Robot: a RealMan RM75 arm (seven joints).
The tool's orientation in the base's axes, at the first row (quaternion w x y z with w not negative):
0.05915 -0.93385 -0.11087 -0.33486
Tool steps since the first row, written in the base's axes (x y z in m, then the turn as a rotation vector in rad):
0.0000 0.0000 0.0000 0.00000 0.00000 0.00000
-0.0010 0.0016 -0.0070 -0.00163 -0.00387 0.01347
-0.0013 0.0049 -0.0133 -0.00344 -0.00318 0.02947
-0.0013 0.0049 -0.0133 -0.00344 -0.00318 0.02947
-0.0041 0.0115 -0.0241 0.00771 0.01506 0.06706
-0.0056 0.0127 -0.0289 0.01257 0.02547 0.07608
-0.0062 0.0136 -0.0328 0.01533 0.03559 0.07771
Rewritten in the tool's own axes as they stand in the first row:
0.0000 0.0000 0.0000 0.00000 0.00000 0.00000
-0.0050 -0.0015 0.0051 0.00673 0.00286 -0.01207
-0.0086 -0.0046 0.0103 0.01570 0.00116 -0.02535
-0.0086 -0.0046 0.0103 0.01570 0.00116 -0.02535
-0.0165 -0.0113 0.0181 0.05113 -0.01511 -0.04405
-0.0205 -0.0126 0.0211 0.06229 -0.02432 -0.04608
-0.0233 -0.0135 0.0239 0.06710 -0.03350 -0.04378

